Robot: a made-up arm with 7 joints.
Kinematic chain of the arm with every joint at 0, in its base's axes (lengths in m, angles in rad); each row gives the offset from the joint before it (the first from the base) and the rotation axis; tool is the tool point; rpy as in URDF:
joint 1: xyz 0 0 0.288 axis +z
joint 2: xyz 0 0 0 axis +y
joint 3: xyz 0 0 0.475 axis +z
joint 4: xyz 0.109 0 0 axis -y
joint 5: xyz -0.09 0 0.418 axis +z
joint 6: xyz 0 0 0 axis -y
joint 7: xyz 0.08 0 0 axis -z
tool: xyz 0 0 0 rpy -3.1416 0 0
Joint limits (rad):
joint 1: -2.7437..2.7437
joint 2: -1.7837..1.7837
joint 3: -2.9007..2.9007
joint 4: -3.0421..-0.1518
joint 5: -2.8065..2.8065
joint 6: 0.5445..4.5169
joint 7: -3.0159..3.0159
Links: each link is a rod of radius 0.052 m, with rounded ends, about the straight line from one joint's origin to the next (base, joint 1, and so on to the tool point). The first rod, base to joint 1, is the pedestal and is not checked.
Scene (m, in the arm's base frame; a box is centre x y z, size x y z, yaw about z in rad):
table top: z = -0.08
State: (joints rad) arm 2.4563 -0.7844 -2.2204 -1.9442 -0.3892 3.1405 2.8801
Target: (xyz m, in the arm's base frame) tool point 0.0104 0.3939 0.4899
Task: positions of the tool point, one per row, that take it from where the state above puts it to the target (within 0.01 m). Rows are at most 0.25 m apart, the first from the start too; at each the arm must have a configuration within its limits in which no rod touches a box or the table.
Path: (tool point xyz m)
1: 0.6079 0.2088 0.4797
2: 0.4242 0.3536 0.5245
3: 0.2098 0.4169 0.5272
4: 0.0104 0.3939 0.4899

